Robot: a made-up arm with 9 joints.
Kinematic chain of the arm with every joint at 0, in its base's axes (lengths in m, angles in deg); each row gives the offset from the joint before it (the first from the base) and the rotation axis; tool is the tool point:
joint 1: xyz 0 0 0.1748 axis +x
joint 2: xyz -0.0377 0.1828 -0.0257 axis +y
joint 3: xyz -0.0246 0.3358 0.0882 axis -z
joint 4: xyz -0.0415 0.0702 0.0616 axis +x
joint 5: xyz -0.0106 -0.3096 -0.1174 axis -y
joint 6: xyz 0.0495 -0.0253 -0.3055 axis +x
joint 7: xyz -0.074 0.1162 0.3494 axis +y
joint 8: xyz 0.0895 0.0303 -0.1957 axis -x
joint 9: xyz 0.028 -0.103 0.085 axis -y
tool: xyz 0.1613 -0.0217 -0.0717
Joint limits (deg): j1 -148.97..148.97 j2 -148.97..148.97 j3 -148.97..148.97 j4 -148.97..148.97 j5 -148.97..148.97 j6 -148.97..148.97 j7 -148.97..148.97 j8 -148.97..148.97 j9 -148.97..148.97
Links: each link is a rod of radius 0.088 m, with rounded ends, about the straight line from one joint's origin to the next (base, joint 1, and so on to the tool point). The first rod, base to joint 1, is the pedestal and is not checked.
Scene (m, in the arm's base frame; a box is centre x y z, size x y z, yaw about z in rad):
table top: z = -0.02
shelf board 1: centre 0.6 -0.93 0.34 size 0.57 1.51 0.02 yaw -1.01
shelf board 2: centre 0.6 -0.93 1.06 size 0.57 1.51 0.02 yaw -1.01
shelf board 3: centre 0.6 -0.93 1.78 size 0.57 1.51 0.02 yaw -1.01
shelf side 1: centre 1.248 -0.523 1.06 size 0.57 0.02 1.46 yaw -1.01
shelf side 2: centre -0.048 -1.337 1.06 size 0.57 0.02 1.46 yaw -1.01
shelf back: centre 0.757 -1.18 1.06 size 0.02 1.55 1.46 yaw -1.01
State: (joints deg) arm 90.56 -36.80 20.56 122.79 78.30 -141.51 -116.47 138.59 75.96
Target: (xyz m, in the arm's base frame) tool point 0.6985 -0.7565 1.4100
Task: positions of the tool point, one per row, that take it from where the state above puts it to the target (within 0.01 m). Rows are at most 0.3 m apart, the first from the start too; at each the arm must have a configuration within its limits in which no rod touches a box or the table.
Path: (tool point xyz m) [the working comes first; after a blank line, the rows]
Joints at the target: 97.98 -21.74 8.17 119.29 48.41 -148.97 -130.23 139.23 75.34
Straight joint move there: touches shelf board 2.

1: 0.6974 -0.5617 0.6887
2: 0.6216 -0.4401 0.6886
3: 0.5411 -0.3233 0.6684
4: 0.5480 -0.3620 0.9203
5: 0.5096 -0.3561 1.1739
6: 0.4197 -0.3124 1.4100
7: 0.5325 -0.4670 1.4286
8: 0.6270 -0.6145 1.4272
9: 0.6985 -0.7565 1.4099

